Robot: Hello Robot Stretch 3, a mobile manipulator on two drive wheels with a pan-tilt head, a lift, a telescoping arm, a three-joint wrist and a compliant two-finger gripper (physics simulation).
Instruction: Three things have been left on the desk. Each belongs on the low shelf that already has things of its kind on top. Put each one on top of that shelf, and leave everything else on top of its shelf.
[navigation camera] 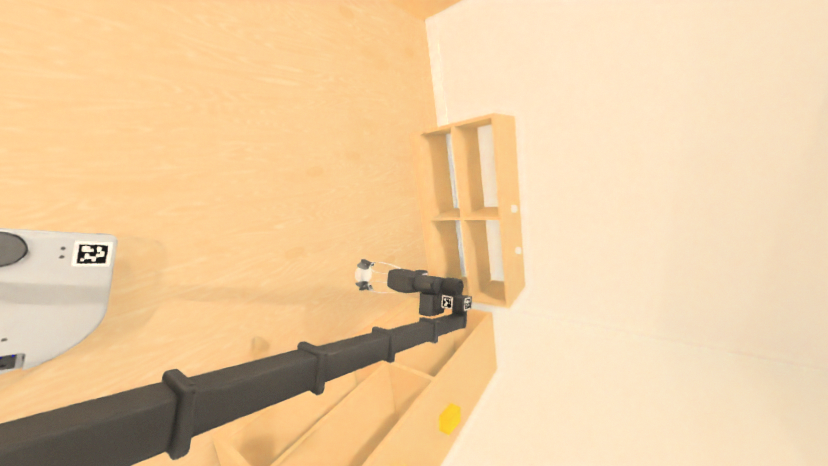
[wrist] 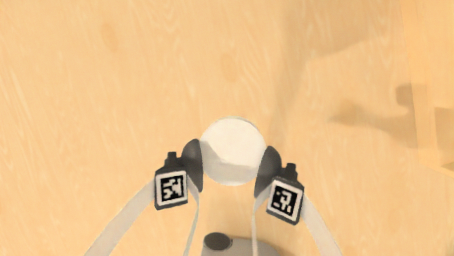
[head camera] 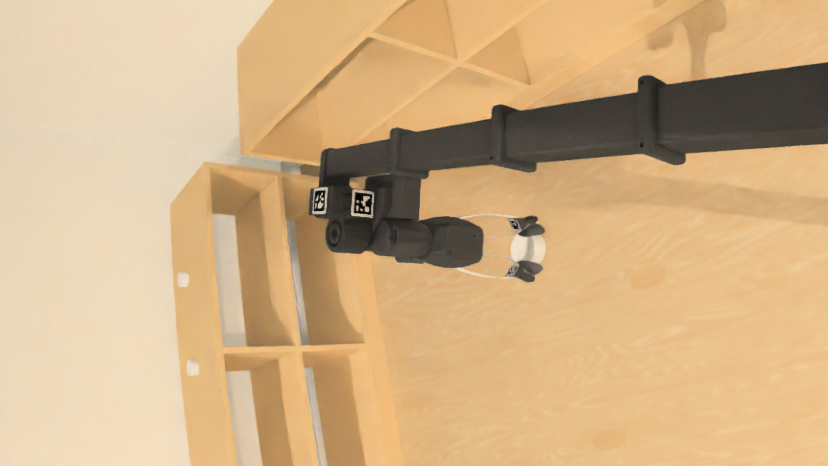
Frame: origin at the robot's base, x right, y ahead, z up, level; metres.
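Seen in the pictures: gripper, fingertip midpoint: (navigation camera: 358, 274) (wrist: 231, 160) (head camera: 538, 249).
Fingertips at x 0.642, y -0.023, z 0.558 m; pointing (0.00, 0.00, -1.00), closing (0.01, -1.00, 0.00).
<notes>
Offsets run from my fingertips to a thing's top centre. Level surfaces: height alone.
My gripper (head camera: 527, 249) (navigation camera: 363, 275) (wrist: 231, 160) is shut on a white round thing @(dz +0.023, dx +0.013, dy +0.000 m) (head camera: 529, 248) (navigation camera: 363, 274) (wrist: 233, 150) with a flat pale top. It holds it in front of the shelf with the white pieces. That low shelf @(dz +0.052 m) (head camera: 188, 324) (navigation camera: 509, 173) bears two small white pieces on top, one piece (head camera: 183, 279) (navigation camera: 513, 208) and another piece (head camera: 192, 367) (navigation camera: 518, 250). A second low shelf (head camera: 278, 75) (navigation camera: 483, 353) bears a yellow block @(dz +0.097, dx +0.528, dy -0.613 m) (navigation camera: 449, 418) on top in the navigation view. The desk does not show in these views.
The two shelves stand at an angle, their near corners close together, against a pale wall (head camera: 86, 231) (navigation camera: 666, 173). My extended arm (head camera: 567, 127) (navigation camera: 249, 370) passes in front of the second shelf. My grey base (navigation camera: 52, 289) is at the left of the navigation view.
</notes>
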